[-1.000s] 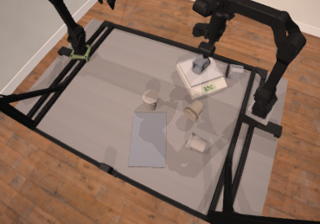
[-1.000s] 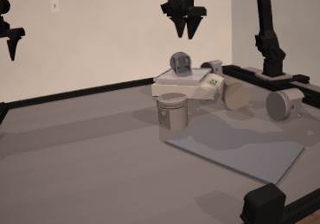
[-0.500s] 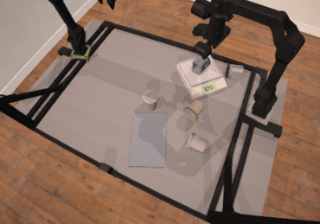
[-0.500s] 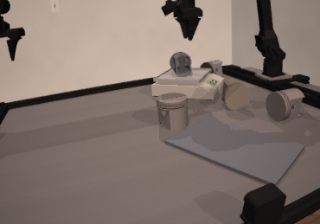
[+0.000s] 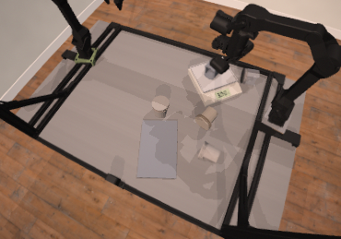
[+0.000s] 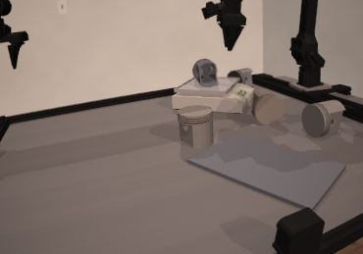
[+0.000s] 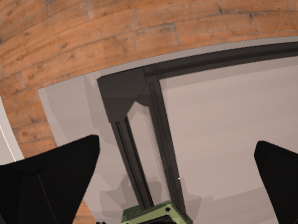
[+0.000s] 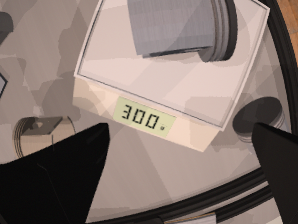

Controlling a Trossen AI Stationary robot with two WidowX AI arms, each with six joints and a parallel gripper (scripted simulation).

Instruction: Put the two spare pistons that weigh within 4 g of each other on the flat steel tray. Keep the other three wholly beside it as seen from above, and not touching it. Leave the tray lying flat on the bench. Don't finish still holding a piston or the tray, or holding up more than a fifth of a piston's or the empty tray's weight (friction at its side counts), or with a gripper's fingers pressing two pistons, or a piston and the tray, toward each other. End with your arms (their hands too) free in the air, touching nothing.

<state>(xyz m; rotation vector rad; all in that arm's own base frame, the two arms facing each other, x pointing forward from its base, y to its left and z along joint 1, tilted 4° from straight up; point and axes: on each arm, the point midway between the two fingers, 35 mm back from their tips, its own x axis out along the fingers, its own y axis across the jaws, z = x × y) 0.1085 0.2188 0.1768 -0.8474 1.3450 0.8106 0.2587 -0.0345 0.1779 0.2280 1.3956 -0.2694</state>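
The dark piston lies 10 cm below my right hand, 6 cm to the left of it and 4 cm ahead of it. Round my right hand: weighing scale 16 cm below, 5 cm to the left, 3 cm ahead; flat steel tray 36 cm behind, 19 cm below, 15 cm to the left.
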